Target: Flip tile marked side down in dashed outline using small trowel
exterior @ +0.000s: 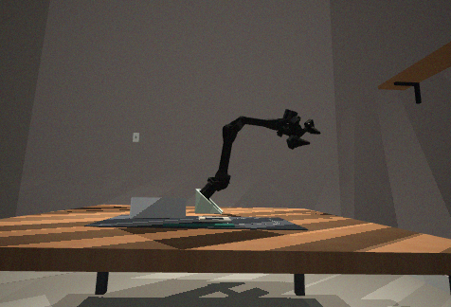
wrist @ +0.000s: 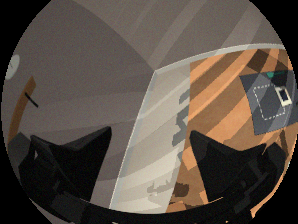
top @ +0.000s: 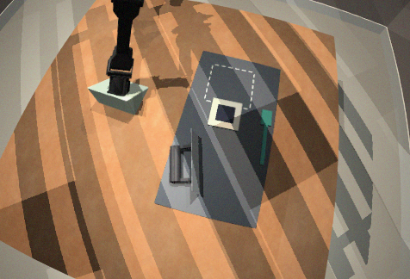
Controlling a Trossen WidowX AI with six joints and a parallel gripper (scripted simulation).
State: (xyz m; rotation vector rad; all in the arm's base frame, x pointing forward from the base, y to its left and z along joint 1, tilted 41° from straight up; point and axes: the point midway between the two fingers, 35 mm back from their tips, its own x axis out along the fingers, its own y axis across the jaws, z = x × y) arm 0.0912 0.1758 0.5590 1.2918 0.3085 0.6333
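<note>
Now: the tile 490 mm to the right of my gripper tip, 360 mm below it and 230 mm ahead of it. Also, from my gripper tip: grey mat (540 mm to the right, 380 mm below, 250 mm ahead); teal trowel (520 mm to the right, 390 mm ahead, 360 mm below).
</note>
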